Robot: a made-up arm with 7 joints.
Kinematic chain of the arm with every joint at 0, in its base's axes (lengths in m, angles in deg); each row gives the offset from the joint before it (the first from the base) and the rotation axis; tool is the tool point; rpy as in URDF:
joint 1: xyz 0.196 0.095 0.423 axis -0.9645 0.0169 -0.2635
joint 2: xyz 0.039 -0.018 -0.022 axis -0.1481 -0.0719 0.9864
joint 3: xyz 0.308 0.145 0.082 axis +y
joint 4: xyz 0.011 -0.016 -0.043 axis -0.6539 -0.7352 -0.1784
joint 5: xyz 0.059 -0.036 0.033 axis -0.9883 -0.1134 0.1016
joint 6: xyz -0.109 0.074 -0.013 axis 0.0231 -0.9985 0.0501
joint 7: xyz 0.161 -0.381 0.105 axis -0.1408 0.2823 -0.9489
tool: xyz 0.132 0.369 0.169 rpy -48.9 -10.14 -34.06
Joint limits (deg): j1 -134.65..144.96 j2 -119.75..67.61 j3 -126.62..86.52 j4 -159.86..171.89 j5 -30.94..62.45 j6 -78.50..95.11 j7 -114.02..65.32
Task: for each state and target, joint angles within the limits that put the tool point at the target. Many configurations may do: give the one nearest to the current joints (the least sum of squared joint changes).
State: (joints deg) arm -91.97 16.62 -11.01 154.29 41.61 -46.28 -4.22
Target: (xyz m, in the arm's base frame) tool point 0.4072 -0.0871 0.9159
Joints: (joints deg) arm -99.22 7.58 -6.09 148.49 42.78 -41.67 -2.94
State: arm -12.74 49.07 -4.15 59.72 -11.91 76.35 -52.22
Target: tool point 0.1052 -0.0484 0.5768
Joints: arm -48.21 63.62 34.90 37.78 -16.05 50.78 -55.99
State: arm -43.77 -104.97 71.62 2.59 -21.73 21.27 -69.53
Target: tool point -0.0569 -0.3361 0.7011
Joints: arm -4.71 -113.33 81.51 10.27 -12.09 18.35 -87.35
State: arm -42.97 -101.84 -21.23 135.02 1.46 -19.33 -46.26
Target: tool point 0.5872 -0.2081 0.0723
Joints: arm -27.38 -104.58 -29.79 139.49 12.09 -22.26 -34.59
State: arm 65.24 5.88 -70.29 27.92 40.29 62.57 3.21
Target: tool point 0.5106 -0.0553 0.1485
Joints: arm 73.50 -14.87 -70.06 21.21 37.88 63.91 -13.08
